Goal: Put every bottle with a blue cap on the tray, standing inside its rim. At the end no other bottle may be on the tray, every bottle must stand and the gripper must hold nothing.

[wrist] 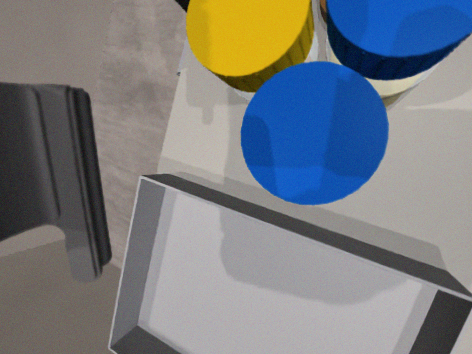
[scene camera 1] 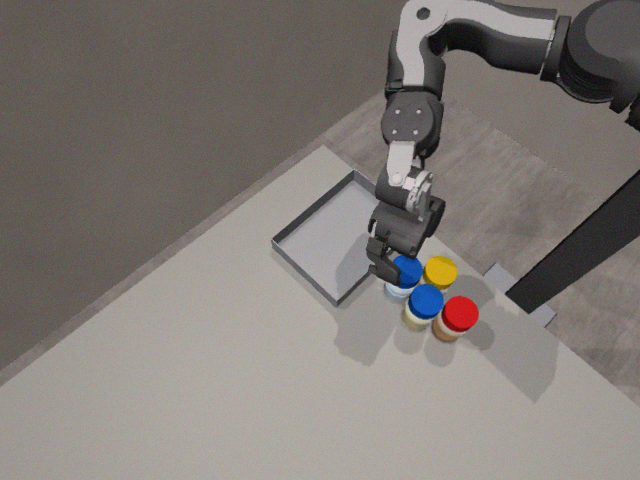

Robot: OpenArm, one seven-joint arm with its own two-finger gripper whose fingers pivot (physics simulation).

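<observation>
A blue-capped bottle with a clear body (scene camera 1: 408, 272) (wrist: 315, 132) stands beside the tray (scene camera 1: 305, 273) (wrist: 300, 229), outside its rim. A second blue-capped bottle, with a pale yellow body (scene camera 1: 425, 300) (wrist: 400, 25), stands close to it. A yellow-capped bottle (scene camera 1: 440, 271) (wrist: 250, 35) and a red-capped bottle (scene camera 1: 460, 313) stand in the same tight group. My gripper (scene camera 1: 405, 267) is open and over the clear blue-capped bottle. One finger shows at the left of the wrist view, apart from the cap. The other finger is hidden in the scene view. No bottle shows on the visible tray floor.
The pale table (scene camera 1: 206, 361) has its edge just beyond the yellow-capped bottle and the tray's far corner. A dark slanted post (scene camera 1: 578, 248) stands past the table edge at the right. My arm comes from the upper right and covers the tray's right corner in the scene view.
</observation>
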